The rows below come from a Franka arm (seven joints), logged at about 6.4 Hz.
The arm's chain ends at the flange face. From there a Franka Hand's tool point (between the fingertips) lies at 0.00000 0.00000 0.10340 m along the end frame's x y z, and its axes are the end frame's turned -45 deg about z.
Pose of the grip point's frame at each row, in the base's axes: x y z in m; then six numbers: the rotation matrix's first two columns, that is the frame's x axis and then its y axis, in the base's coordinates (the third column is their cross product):
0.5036 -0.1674 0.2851 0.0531 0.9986 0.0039 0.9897 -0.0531 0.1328
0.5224 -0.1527 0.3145 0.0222 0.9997 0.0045 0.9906 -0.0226 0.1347
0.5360 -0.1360 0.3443 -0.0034 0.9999 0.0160 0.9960 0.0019 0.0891
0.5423 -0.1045 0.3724 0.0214 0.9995 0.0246 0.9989 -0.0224 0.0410
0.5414 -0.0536 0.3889 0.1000 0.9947 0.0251 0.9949 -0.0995 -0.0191
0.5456 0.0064 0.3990 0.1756 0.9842 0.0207 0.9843 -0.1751 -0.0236
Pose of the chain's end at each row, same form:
0.4899 -0.1671 0.3876 0.7374 0.6686 0.0967 0.6623 -0.7437 0.0911
0.5085 -0.1529 0.4169 0.7162 0.6909 0.0984 0.6848 -0.7229 0.0921
0.5268 -0.1377 0.4473 0.7019 0.7084 0.0743 0.7067 -0.7057 0.0517
0.5380 -0.1070 0.4757 0.7215 0.6909 0.0464 0.6912 -0.7226 0.0116
0.5431 -0.0564 0.4923 0.7742 0.6330 0.0042 0.6328 -0.7737 -0.0313
0.5476 0.0039 0.5023 0.8202 0.5721 -0.0021 0.5718 -0.8197 -0.0313

